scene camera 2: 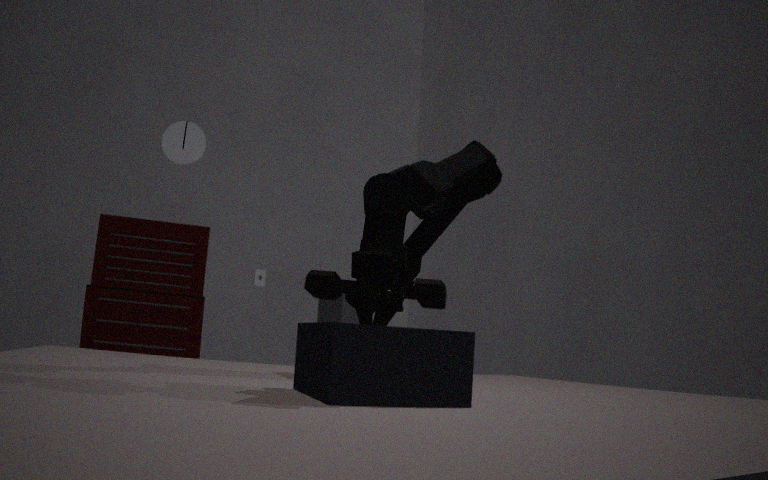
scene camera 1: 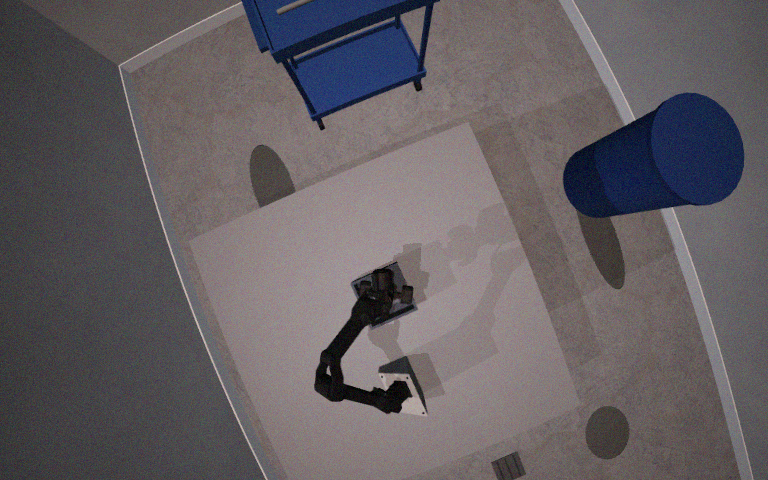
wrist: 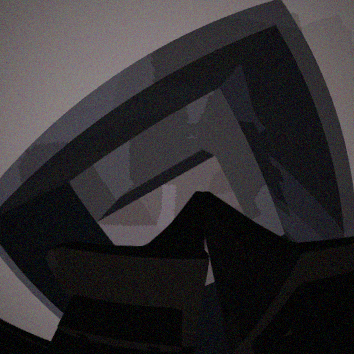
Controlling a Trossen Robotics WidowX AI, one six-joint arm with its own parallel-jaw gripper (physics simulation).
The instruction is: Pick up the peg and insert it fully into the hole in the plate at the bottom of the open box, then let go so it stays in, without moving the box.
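Places are measured from the arm's base along level axes (x ahead, y left, z up), in millimetres.
Pixels of known places: gripper, between the fingertips: (wrist: 201, 198); arm's base, origin of its link: (scene camera 2: 355, 309) (scene camera 1: 403, 388).
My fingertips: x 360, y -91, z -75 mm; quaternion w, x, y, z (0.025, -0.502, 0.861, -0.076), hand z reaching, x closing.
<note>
Ahead of a thing's pixels: the offset from my fingertips to its middle. "*": to the spot under its first point. Level surfaces: height alone.
The open box @[28 mm back, 25 mm left, 14 mm down] (scene camera 1: 403, 313) (scene camera 2: 390, 370) (wrist: 100, 107) is dark blue-grey and stands upright on the table. In the wrist view, a grey plate @[* 8 mm ahead, 44 mm right, 55 mm down] (wrist: 231, 145) lies at its bottom, and pale table shows through the plate's large angular hole @[* 10 mm ahead, 3 mm left, 5 mm down] (wrist: 187, 184). My gripper (scene camera 1: 387, 294) (scene camera 2: 374, 322) (wrist: 201, 198) points down over the box. It is shut and holds nothing; its tips are at the rim's height or lower, partly hidden behind the wall in scene camera 2. In the wrist view the dark fingers cover part of the hole and the near wall. The peg cannot be made out in any view.
The arm's base sits on a white-topped wedge mount (scene camera 1: 416, 404) near the box; its grey side (scene camera 2: 330, 310) shows behind the box. A blue cart (scene camera 1: 362, 70), a blue barrel (scene camera 1: 634, 158) and a red cabinet (scene camera 2: 146, 283) stand away from the table @[63 mm down] (scene camera 1: 271, 271) (scene camera 2: 226, 435).
</note>
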